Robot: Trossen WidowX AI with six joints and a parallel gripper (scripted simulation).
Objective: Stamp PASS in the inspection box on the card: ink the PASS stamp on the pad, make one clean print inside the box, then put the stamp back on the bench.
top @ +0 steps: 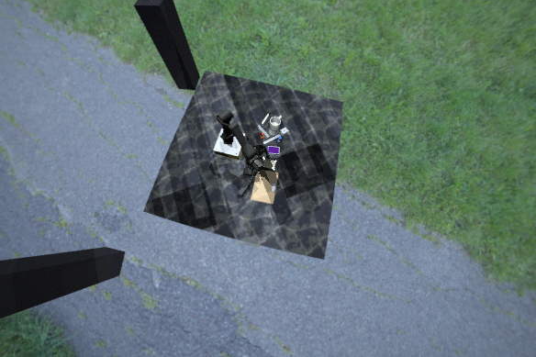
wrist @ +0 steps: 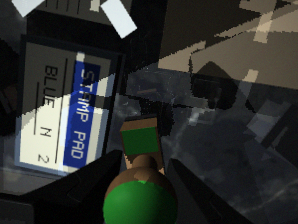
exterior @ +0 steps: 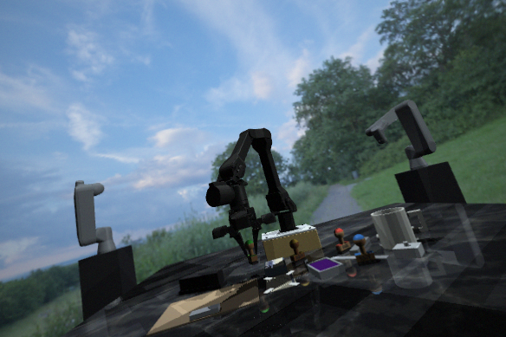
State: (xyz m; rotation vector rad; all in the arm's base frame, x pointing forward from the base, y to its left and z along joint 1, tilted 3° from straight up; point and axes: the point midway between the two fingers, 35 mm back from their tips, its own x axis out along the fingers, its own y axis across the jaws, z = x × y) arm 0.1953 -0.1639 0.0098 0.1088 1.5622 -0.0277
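Right now the yellow-knobbed stamp is 13 cm to the left of my gripper tip and 3 cm below it. Round my gripper tip: black block (2 cm behind, 16 cm to the right, 4 cm below); then pale card (12 cm ahead, 5 cm to the left, 5 cm below); then green-knobbed stamp (right at my gripper tip).
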